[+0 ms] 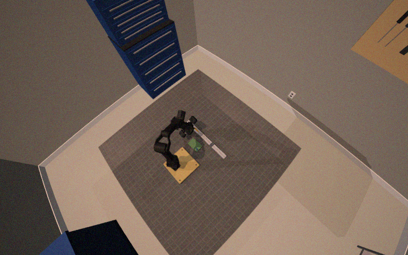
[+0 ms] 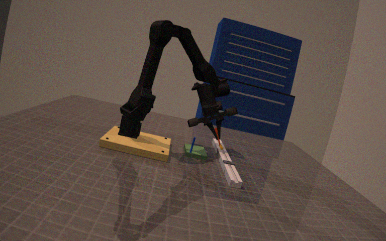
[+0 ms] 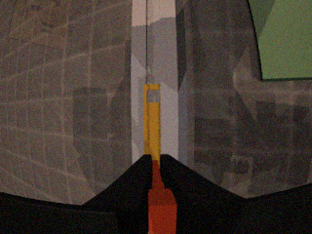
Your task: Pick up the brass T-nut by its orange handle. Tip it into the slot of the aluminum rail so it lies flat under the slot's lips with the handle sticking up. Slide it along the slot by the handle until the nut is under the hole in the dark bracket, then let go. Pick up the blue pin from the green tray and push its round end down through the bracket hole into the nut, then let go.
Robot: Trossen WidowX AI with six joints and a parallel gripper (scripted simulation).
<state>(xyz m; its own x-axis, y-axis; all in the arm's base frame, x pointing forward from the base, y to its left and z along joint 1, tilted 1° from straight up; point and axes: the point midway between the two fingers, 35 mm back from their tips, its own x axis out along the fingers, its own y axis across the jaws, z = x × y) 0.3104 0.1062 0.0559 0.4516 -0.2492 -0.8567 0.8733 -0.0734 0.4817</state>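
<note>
Right now my gripper tip is 20 mm to the left of the brass T-nut. Also, from my gripper tip: green tray 120 mm to the right, 100 mm behind, 40 mm below; then blue pin 140 mm to the right, 120 mm behind, 20 mm below.
</note>
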